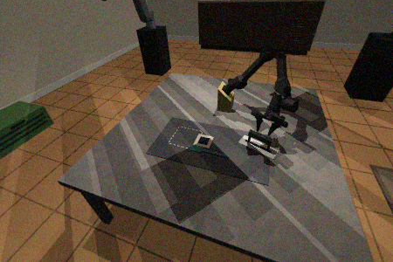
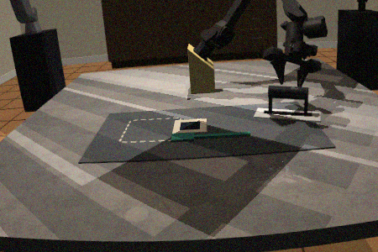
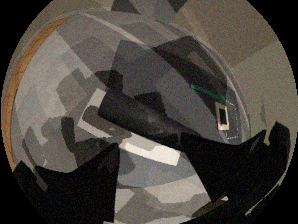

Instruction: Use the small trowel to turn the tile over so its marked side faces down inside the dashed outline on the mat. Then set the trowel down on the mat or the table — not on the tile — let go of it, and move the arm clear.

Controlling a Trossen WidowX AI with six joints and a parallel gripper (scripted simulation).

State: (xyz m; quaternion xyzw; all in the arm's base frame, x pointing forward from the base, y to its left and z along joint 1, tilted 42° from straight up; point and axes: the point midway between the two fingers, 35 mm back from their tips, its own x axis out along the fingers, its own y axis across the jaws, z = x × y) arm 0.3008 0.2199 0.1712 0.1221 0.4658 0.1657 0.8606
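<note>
My gripper tip is 5 cm above the white flat tool, 3 cm to the left of it and 1 cm short of it. Also, from my gripper tip: cream tile: 31 cm to the right, 8 cm below, 7 cm ahead; dark mat: 27 cm to the right, 10 cm below, 8 cm ahead; green trowel: 27 cm to the right, 14 cm ahead, 8 cm below.
</note>
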